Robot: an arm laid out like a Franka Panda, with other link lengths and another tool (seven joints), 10 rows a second.
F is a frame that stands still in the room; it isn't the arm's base.
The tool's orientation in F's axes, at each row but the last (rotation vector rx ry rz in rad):
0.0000, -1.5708, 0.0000
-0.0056, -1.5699, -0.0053
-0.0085, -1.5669, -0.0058
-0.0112, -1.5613, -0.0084
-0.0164, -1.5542, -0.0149
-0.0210, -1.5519, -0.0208
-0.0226, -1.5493, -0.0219
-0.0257, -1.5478, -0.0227
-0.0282, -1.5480, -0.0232
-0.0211, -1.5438, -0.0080
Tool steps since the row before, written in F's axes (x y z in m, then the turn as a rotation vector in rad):
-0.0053, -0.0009, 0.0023, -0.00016, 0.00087, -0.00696
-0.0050, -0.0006, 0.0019, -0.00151, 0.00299, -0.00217
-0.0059, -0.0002, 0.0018, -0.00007, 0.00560, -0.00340
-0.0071, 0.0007, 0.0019, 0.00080, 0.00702, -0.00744
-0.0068, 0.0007, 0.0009, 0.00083, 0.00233, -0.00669
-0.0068, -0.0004, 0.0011, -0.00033, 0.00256, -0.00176
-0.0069, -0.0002, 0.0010, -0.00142, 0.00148, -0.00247
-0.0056, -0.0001, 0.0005, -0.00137, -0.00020, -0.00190
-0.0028, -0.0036, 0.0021, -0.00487, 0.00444, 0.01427
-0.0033, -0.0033, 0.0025, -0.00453, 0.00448, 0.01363
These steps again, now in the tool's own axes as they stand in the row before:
0.0023, -0.0009, 0.0053, -0.00696, 0.00087, 0.00016
0.0019, -0.0006, 0.0050, -0.00217, 0.00298, 0.00153
0.0018, -0.0003, 0.0059, -0.00339, 0.00561, 0.00011
0.0018, 0.0006, 0.0071, -0.00742, 0.00704, -0.00078
0.0008, 0.0006, 0.0068, -0.00667, 0.00235, -0.00089
0.0010, -0.0006, 0.0068, -0.00177, 0.00255, 0.00037
0.0009, -0.0004, 0.0069, -0.00250, 0.00144, 0.00141
0.0004, -0.0003, 0.0056, -0.00193, -0.00024, 0.00132
0.0020, -0.0037, 0.0027, 0.01417, 0.00423, 0.00533
0.0024, -0.0034, 0.0033, 0.01354, 0.00428, 0.00498

